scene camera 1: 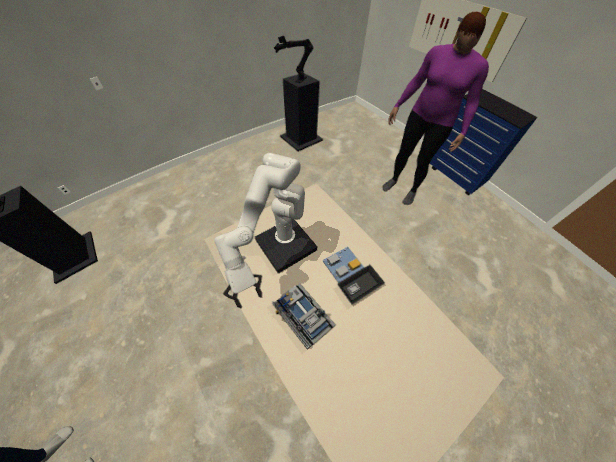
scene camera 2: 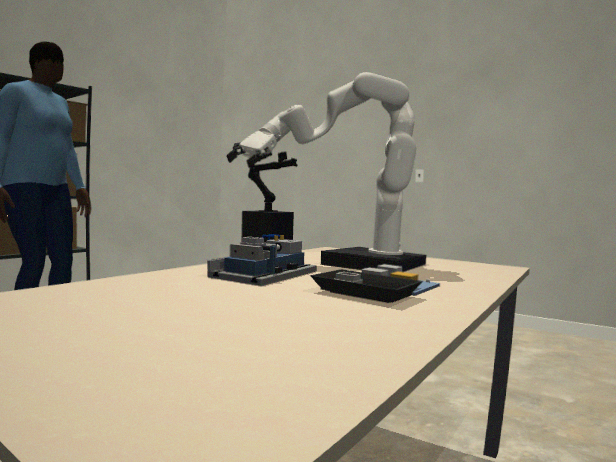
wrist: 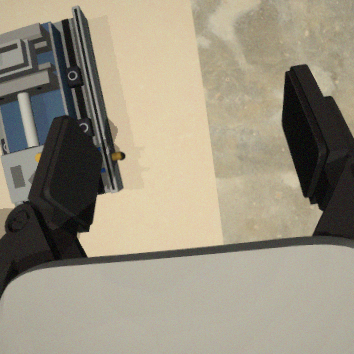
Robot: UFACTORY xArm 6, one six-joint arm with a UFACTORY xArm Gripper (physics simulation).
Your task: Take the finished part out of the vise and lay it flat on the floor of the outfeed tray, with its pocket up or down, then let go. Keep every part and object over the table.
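Seen in the pictures: gripper, fingertip midpoint: (scene camera 1: 250, 302) (scene camera 2: 237, 161) (wrist: 178, 115); arm's base, link origin: (scene camera 1: 285, 235) (scene camera 2: 385, 252).
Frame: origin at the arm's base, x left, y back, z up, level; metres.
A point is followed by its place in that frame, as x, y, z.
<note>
The vise (scene camera 1: 301, 310) {-0.206, -0.444, 0.019} (scene camera 2: 245, 265) {-0.173, -0.586, 0.004} (wrist: 45, 116) {-0.218, -0.442, 0.019} is a blue and grey block on a grey base. The finished part (scene camera 1: 312, 320) {-0.200, -0.526, 0.059} (scene camera 2: 253, 240) {-0.183, -0.540, 0.068} (wrist: 11, 54) {-0.202, -0.528, 0.060}, light grey with a rectangular pocket facing up, sits between its jaws; it is cut off at the left edge of the wrist view. The black outfeed tray (scene camera 1: 369, 285) {0.197, -0.557, -0.029} (scene camera 2: 366, 291) {0.184, -0.587, -0.017} stands apart from the vise, with another grey pocketed part (scene camera 1: 353, 288) {0.103, -0.516, -0.009} (scene camera 2: 347, 275) {0.110, -0.537, 0.004} inside near one end. My gripper (scene camera 1: 249, 300) {-0.398, -0.362, 0.304} (scene camera 2: 242, 159) {-0.398, -0.362, 0.304} (wrist: 178, 115) {-0.398, -0.362, 0.304} is open and empty, high above the table edge beside the vise.
A blue plate (scene camera 1: 344, 257) {0.208, -0.332, -0.033} (scene camera 2: 427, 286) {0.262, -0.357, -0.033} with grey blocks (scene camera 1: 342, 271) {0.119, -0.404, 0.003} and a yellow block (scene camera 1: 354, 264) {0.206, -0.414, 0.003} (scene camera 2: 405, 275) {0.223, -0.431, 0.003} adjoins the tray. The arm's black base plate (scene camera 1: 270, 250) {-0.134, -0.037, 0.003} (scene camera 2: 350, 258) {-0.055, -0.179, -0.007} stands behind. A brass-coloured knob (wrist: 118, 156) {-0.311, -0.362, -0.004} sticks out from the vise's side towards the table edge.
</note>
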